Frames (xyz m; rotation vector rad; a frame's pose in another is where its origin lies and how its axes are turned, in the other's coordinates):
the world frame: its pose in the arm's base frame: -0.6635 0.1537 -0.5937 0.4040 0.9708 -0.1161
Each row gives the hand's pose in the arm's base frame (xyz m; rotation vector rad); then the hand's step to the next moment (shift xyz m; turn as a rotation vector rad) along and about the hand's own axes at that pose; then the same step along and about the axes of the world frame.
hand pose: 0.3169 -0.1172 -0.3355 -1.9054 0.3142 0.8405
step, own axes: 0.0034 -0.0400 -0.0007 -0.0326 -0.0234 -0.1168
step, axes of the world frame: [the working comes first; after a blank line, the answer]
step, axes of the arm's base frame: 0.0246 0.0189 0.0254 0.0378 -0.0948 0.0696

-0.0054 0.0313 0.0245 -0.0436 -0.0572 0.1004
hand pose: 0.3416 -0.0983 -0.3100 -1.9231 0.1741 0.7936
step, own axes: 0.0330 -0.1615 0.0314 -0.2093 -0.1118 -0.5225
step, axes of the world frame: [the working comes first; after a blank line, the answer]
step, axes of the arm's base frame: 0.0833 0.1119 0.0933 0.1233 -0.4342 0.3543

-0.0203 0.1520 0.0682 -0.2572 -0.2658 0.4388
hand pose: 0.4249 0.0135 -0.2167 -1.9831 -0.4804 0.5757
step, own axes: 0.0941 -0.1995 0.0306 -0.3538 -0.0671 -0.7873
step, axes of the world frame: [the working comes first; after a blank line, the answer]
step, axes of the arm's base frame: 0.0403 0.1623 0.1471 0.1640 -0.7206 0.4509

-0.0846 0.2017 0.0421 -0.3372 -0.4908 0.6284
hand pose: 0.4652 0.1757 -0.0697 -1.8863 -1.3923 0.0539
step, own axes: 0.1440 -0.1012 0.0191 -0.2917 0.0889 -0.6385
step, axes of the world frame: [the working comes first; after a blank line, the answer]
step, axes of the arm's base frame: -0.0315 0.1399 0.1038 0.2450 -0.6028 0.2781

-0.0914 0.1492 -0.0267 -0.1398 -0.4089 0.5603
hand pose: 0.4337 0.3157 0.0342 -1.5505 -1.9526 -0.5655
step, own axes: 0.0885 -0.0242 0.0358 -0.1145 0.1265 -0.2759
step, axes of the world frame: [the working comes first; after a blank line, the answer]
step, axes of the arm's base frame: -0.0439 0.0817 0.0331 0.1896 -0.2313 0.1257

-0.0452 0.0724 -0.0491 -0.0152 -0.1253 0.2988
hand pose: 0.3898 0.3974 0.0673 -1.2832 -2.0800 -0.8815
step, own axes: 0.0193 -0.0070 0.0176 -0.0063 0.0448 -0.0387
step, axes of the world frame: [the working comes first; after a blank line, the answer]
step, axes of the arm's base frame: -0.0160 0.0218 0.0009 0.0473 -0.0180 0.0314

-0.0080 0.0159 -0.0203 -0.0006 0.0053 0.0593
